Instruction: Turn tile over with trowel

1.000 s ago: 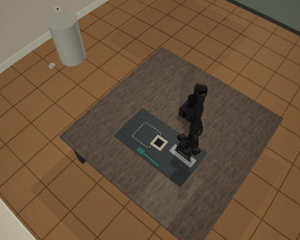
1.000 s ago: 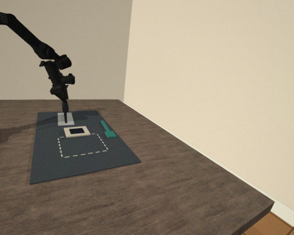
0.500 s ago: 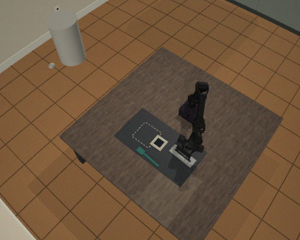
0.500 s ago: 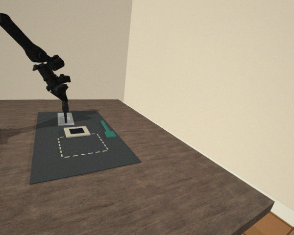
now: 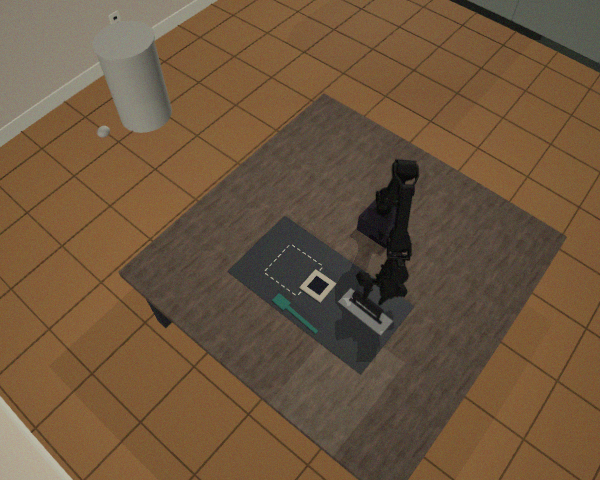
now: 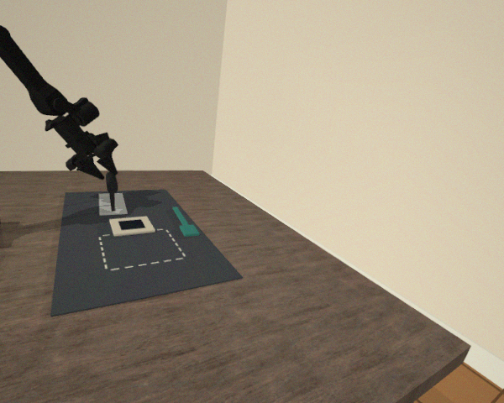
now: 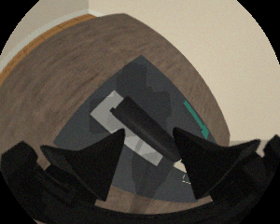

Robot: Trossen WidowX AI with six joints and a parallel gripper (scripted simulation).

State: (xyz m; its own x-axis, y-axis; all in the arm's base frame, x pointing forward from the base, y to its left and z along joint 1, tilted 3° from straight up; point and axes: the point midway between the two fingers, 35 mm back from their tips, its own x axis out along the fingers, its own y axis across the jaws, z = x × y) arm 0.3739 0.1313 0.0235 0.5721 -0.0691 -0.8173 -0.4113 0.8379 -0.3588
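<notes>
Now: the tile 1 cm behind my gripper tip, 22 cm to the right of it and 8 cm below it. Round my gripper tip: grey mat (20 cm to the right, 10 cm below); then teal trowel (13 cm ahead, 25 cm to the right, 8 cm below).
</notes>
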